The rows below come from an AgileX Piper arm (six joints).
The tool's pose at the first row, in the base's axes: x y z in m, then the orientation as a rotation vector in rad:
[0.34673, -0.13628, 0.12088, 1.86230, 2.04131, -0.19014]
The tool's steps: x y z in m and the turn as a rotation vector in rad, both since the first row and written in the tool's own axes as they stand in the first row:
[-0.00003, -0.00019, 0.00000, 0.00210, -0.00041, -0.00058]
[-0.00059, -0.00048, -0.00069, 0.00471, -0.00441, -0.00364]
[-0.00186, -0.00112, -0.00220, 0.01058, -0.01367, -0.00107]
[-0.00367, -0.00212, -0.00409, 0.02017, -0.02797, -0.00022]
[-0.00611, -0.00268, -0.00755, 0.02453, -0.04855, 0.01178]
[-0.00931, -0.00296, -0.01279, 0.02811, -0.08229, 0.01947]
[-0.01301, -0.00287, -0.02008, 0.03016, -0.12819, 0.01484]
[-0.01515, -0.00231, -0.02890, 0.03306, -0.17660, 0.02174]
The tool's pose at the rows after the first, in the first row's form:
[0.34655, -0.13633, 0.12086, 1.86279, 2.04217, -0.19288]
[0.34617, -0.13665, 0.12166, 1.85946, 2.04318, -0.20001]
[0.34535, -0.13739, 0.12341, 1.86117, 2.03610, -0.21377]
[0.34413, -0.13855, 0.12565, 1.86093, 2.02823, -0.23636]
[0.34311, -0.13971, 0.12963, 1.86545, 2.00391, -0.25587]
[0.34208, -0.14093, 0.13557, 1.85868, 1.97461, -0.28690]
[0.34108, -0.14188, 0.14363, 1.83281, 1.94829, -0.32939]
[0.34018, -0.14079, 0.15261, 1.81675, 1.90910, -0.37102]

